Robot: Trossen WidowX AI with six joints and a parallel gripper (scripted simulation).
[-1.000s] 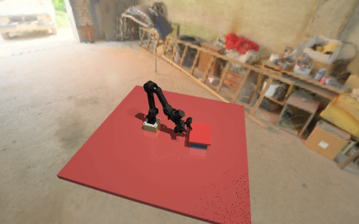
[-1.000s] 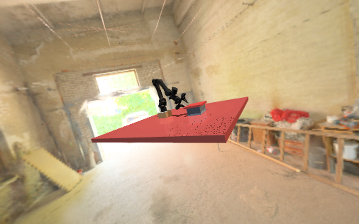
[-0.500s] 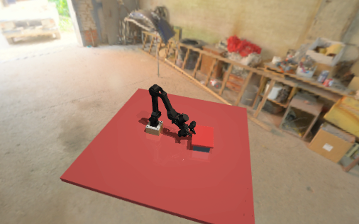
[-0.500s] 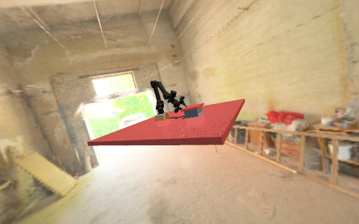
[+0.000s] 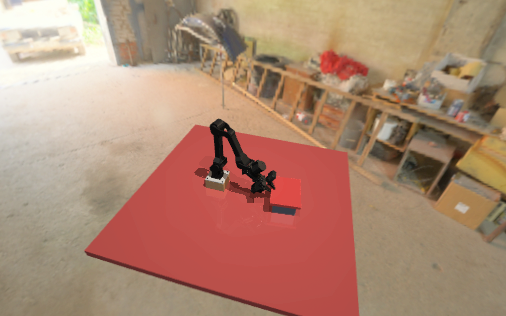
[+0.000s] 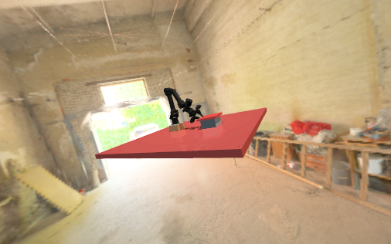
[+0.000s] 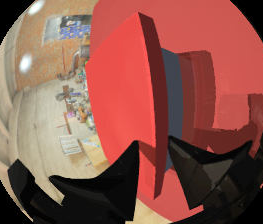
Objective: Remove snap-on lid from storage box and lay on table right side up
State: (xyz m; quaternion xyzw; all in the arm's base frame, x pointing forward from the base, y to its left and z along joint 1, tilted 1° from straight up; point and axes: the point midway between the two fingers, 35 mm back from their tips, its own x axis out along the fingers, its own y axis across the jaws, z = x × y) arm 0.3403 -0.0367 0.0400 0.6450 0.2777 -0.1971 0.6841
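My gripper tip is now 70 mm short of the red lid and 10 mm to the right of it. The rest, counted from my gripper tip: storage box: 70 mm ahead, 10 mm to the left, 40 mm below.
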